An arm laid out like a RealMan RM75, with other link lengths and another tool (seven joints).
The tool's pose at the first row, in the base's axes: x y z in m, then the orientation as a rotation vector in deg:
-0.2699, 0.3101, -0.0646, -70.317, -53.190, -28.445
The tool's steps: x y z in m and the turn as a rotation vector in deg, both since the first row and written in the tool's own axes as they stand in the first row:
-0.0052, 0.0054, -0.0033, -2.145, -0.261, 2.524
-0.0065, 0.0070, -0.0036, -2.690, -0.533, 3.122
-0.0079, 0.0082, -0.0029, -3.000, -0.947, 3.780
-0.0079, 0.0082, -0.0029, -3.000, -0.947, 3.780
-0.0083, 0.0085, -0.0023, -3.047, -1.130, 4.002
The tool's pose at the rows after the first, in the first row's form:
-0.2676, 0.3078, -0.0721, -73.369, -51.421, -27.391
-0.2670, 0.3078, -0.0741, -74.195, -51.168, -27.035
-0.2671, 0.3086, -0.0759, -74.881, -51.030, -26.427
-0.2671, 0.3086, -0.0759, -74.881, -51.030, -26.427
-0.2673, 0.3092, -0.0764, -75.076, -51.029, -26.167

